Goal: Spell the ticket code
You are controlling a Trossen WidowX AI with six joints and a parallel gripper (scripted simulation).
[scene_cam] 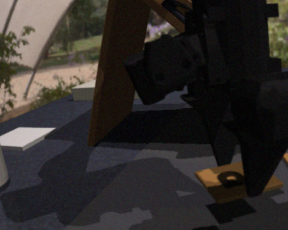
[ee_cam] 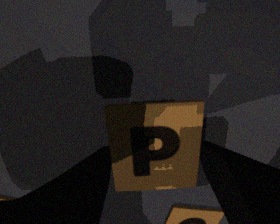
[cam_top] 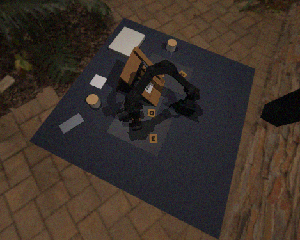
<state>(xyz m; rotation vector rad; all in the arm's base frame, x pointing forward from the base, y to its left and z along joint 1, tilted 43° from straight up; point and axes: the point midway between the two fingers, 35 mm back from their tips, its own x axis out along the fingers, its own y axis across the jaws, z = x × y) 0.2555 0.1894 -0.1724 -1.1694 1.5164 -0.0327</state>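
My gripper tip is now 50 mm short of the white ticket, 230 mm to the left of it and 70 mm below it. Also, from my gripper tip: grey card: 360 mm ahead, 260 mm to the left, 30 mm below; letter tile: right at my gripper tip; white card: 420 mm ahead, 100 mm to the right, 30 mm below.
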